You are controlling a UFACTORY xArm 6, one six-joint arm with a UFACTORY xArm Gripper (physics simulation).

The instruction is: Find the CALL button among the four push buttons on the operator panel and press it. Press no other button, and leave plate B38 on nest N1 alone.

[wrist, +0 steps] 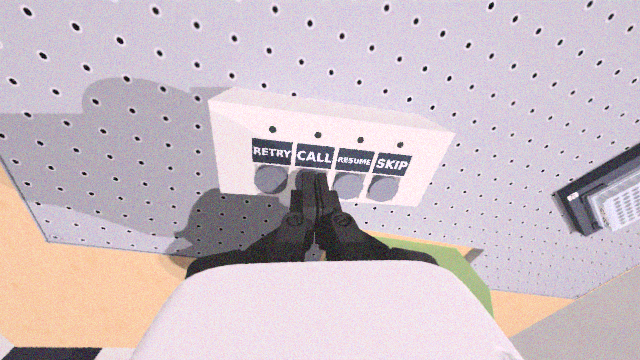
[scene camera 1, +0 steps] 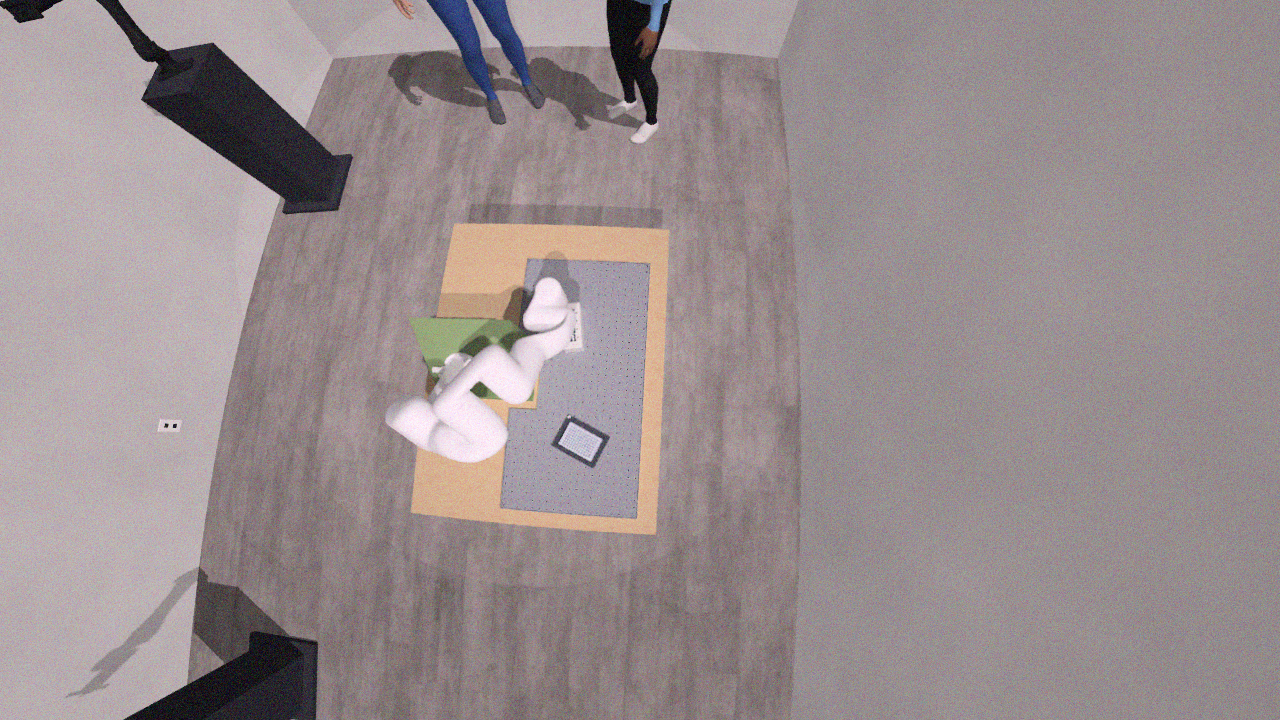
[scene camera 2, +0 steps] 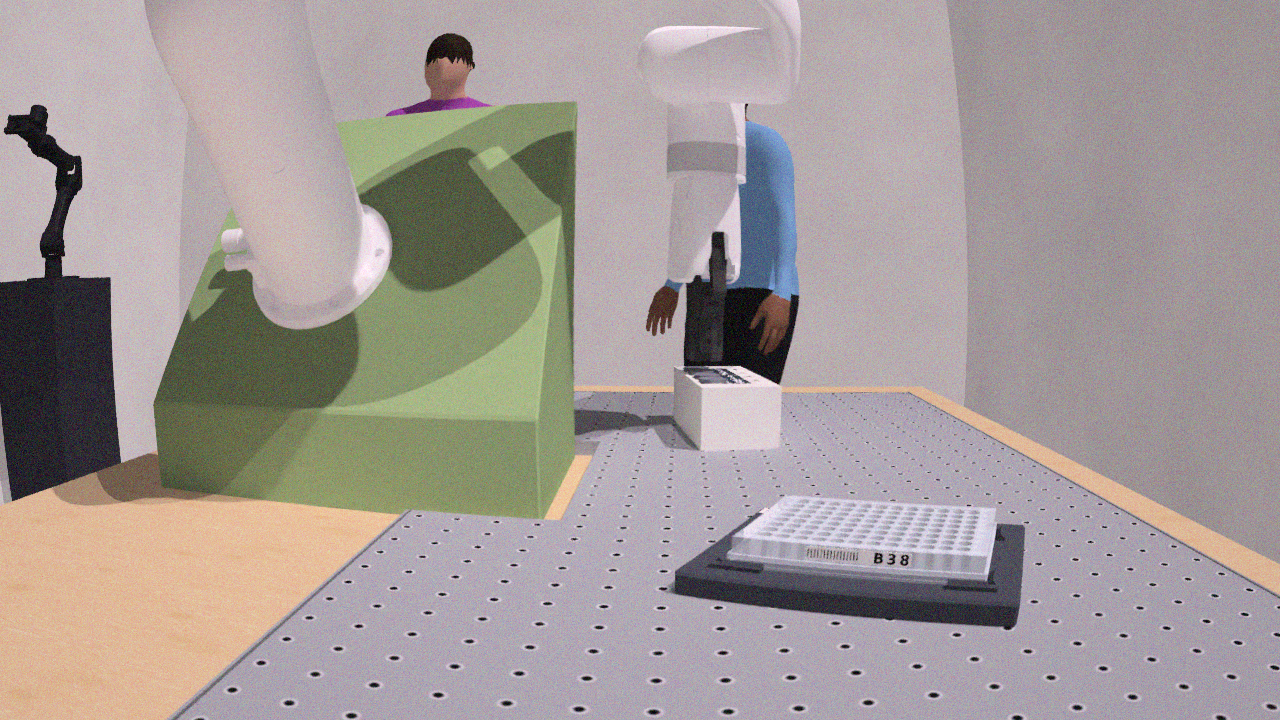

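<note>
The white operator panel carries four round grey buttons: RETRY, CALL, RESUME and SKIP. My gripper is shut and empty, pointing down at the panel. In the wrist view its fingertips overlap the CALL button and hide much of it; the other three buttons show beside them. In scene camera 2 the tips are very close to the panel's top; contact cannot be told. Plate B38 sits on its dark nest.
A large green sloped block stands beside the panel, near the arm's base. The grey perforated board lies on the wooden table. Two people stand beyond the table, and dark pedestals stand off to the side.
</note>
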